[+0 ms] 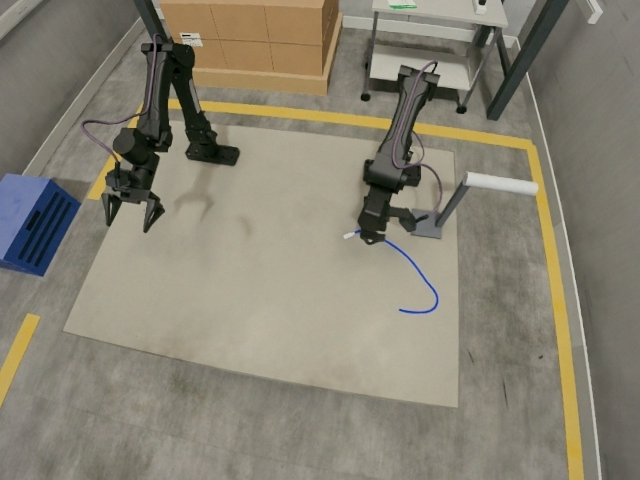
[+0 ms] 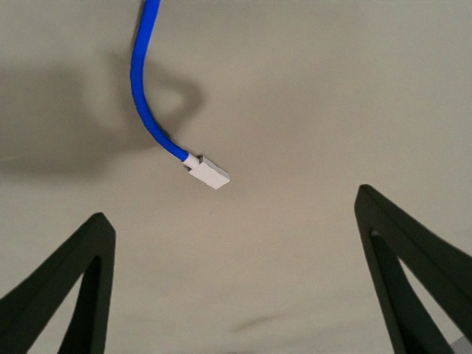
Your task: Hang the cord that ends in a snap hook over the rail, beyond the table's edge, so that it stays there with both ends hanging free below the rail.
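Places are measured from the left arm's base along level axes (x ahead, y left, z up), in millimetres.
Pixels of known places: left gripper, between the fingertips: (image 2: 230,208); right gripper, between the fingertips: (image 1: 126,229); right arm's base, origin of its link: (image 1: 212,152).
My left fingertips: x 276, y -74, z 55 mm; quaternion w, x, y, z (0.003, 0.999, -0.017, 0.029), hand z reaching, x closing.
Ahead of a thing's pixels: the offset from my left fingertips to its top centre. "spot": to the spot under its first point. Level surfaces: height alone.
A blue cord (image 1: 416,266) (image 2: 136,80) lies on the beige table top @(dz -86 mm) (image 1: 289,330), curving from beneath the left gripper to a bare end at the lower right. Its other end carries a small white end piece @(dx -19, dy -59, dz -78 mm) (image 1: 348,235) (image 2: 210,173); its exact shape is too small to tell as a snap hook. The white rail @(dx -86, dy +321, dz +192 mm) (image 1: 500,184) sticks out past the table's right edge on a grey post. My left gripper (image 1: 393,231) (image 2: 230,208) is open and empty above the cord near the white piece. My right gripper (image 1: 127,227) is open and empty above the table's left side.
The rail's grey post @(dx -90, dy +236, dz +156 mm) (image 1: 451,205) stands on a base plate @(spot: dx -72, dy +198, dz -80 mm) (image 1: 427,228) at the table's right edge, close beside the left gripper. A blue box (image 1: 25,217) stands left of the table. Cartons (image 1: 248,36) and a trolley (image 1: 439,15) stand behind.
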